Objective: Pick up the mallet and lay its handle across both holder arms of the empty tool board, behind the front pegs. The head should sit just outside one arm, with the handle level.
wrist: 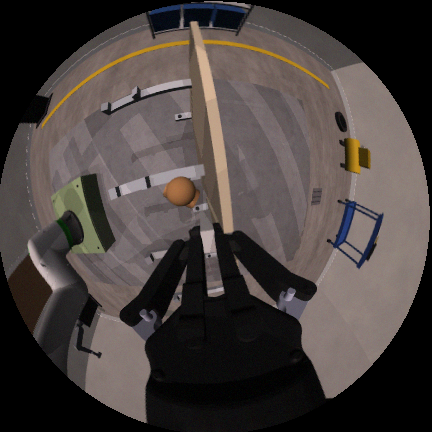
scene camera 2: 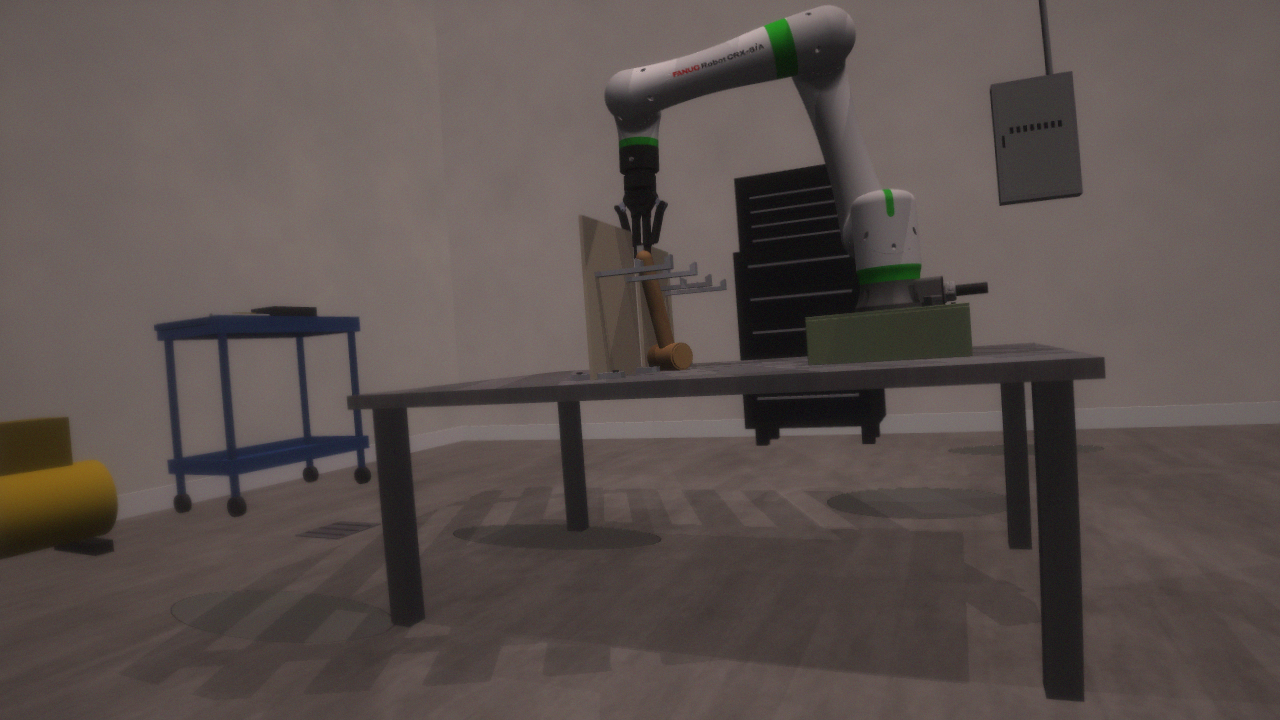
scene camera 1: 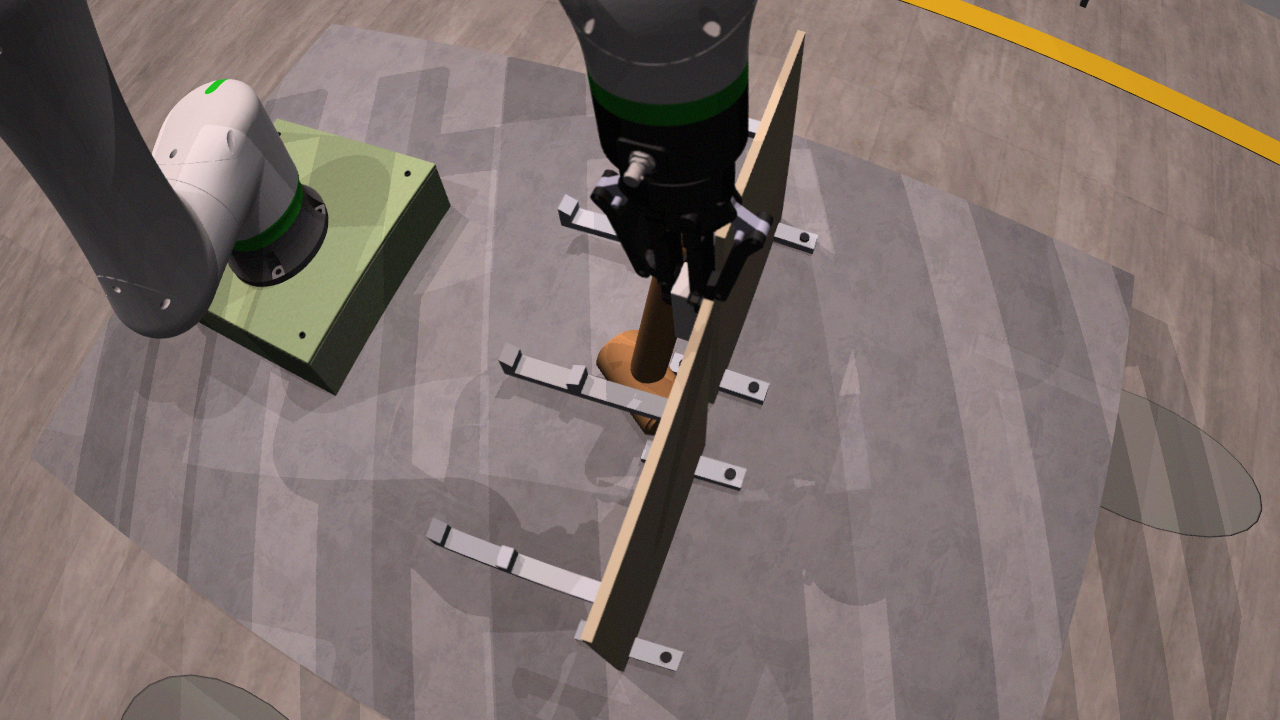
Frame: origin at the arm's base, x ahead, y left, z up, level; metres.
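Seen in the pictures: gripper, fingertip midpoint: (wrist: 205,218) (scene camera 1: 690,324); arm's base, origin of the base link: (wrist: 72,226) (scene camera 2: 892,311) (scene camera 1: 277,236).
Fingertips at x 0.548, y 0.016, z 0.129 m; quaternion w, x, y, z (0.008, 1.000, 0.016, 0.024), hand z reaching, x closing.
Note:
Pixels of each thing's top centre, then the offset from my fingertips to it. "*": a spot on its surface instead.
- mallet, middle of its top: (scene camera 1: 655,245) (wrist: 170,215) (scene camera 2: 653,250) 0.032 m left, 0.044 m back, 0.051 m up
- second upright board, surface spot: (scene camera 1: 776,134) * 0.193 m left, 0.007 m ahead, 0.048 m up
The mallet (scene camera 1: 657,335) (scene camera 2: 658,308) (wrist: 180,191) is orange-brown. Its head (scene camera 1: 622,358) (scene camera 2: 675,356) rests low at the table and its handle slants steeply upward close to the tool boards. My gripper (scene camera 1: 691,291) (scene camera 2: 641,243) (wrist: 205,218) points down above the boards' top edge, shut with nothing between the fingers, close to the handle's upper end in scene camera 2. A pale board (scene camera 1: 637,537) (scene camera 2: 604,313) (wrist: 212,115) stands upright. Grey holder arms (scene camera 1: 546,571) (wrist: 170,176) with raised pegs reach out from it; one passes over the mallet's head in scene camera 1. The gripper partly hides the handle there.
A second upright board (scene camera 1: 776,134) stands in line with the first, with another arm (scene camera 1: 590,220). Grey feet (scene camera 1: 729,474) stick out behind the boards. The green base block (scene camera 1: 358,295) (scene camera 2: 886,335) (wrist: 95,215) stands on the table (scene camera 1: 895,555) (scene camera 2: 716,383).

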